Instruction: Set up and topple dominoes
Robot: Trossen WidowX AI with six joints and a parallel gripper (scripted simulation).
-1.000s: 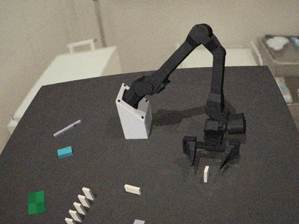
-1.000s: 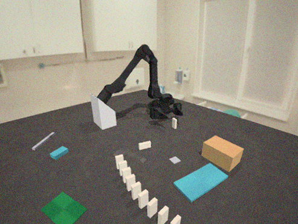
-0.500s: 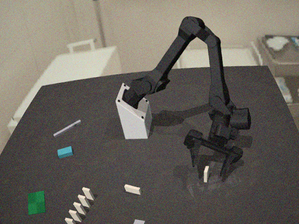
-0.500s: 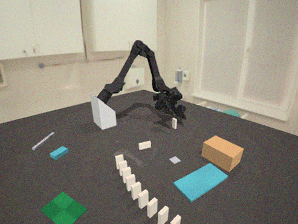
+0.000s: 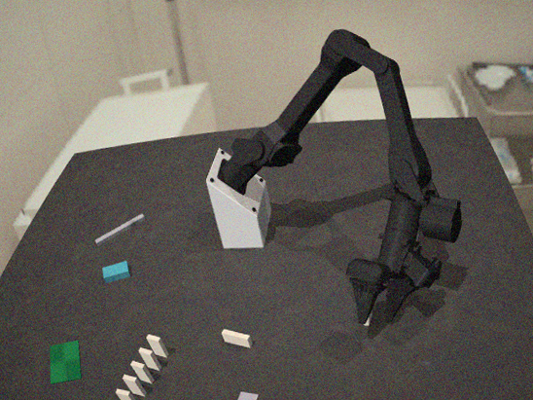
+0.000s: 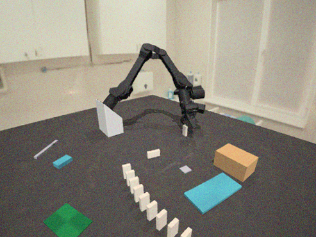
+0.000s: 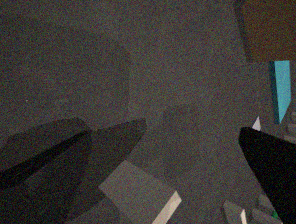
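The small lilac tile lies 14 cm ahead of my gripper tip, 21 cm to the right of it and 3 cm below it. Also, from my gripper tip: flat cyan plate 26 cm ahead, 22 cm to the right, 3 cm below; then orange block 25 cm ahead, 8 cm to the right; then small cyan block 18 cm behind, 53 cm to the right, 3 cm below.
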